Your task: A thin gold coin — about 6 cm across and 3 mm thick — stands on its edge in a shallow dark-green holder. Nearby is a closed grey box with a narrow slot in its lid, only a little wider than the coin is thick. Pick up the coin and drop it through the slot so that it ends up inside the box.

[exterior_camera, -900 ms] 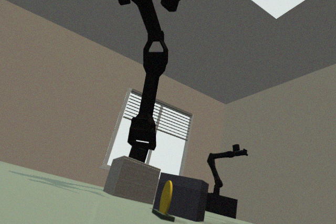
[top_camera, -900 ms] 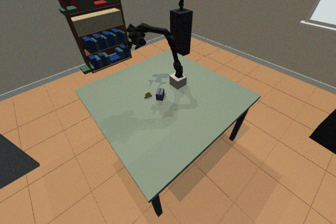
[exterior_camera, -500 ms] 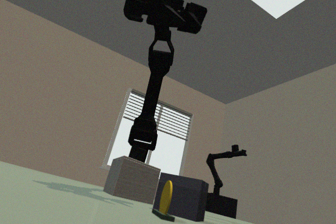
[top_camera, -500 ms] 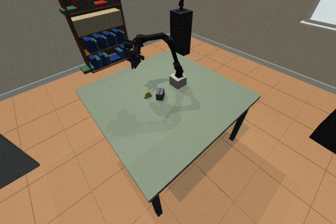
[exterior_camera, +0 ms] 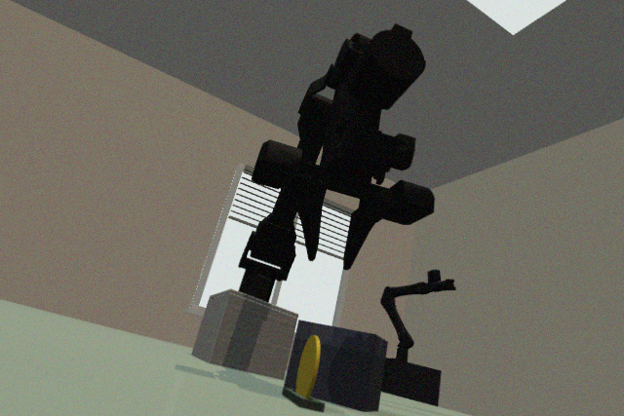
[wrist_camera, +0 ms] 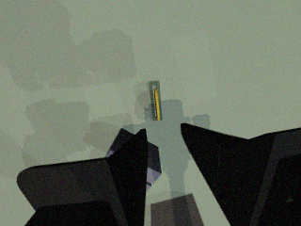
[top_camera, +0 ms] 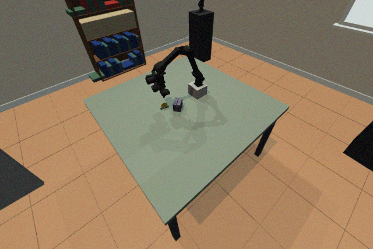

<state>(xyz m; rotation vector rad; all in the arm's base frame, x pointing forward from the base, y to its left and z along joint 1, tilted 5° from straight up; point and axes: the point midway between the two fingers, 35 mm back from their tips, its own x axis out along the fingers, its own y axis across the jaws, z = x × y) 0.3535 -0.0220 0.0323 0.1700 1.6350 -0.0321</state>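
Right now my gripper tip is 9 cm above the gold coin.
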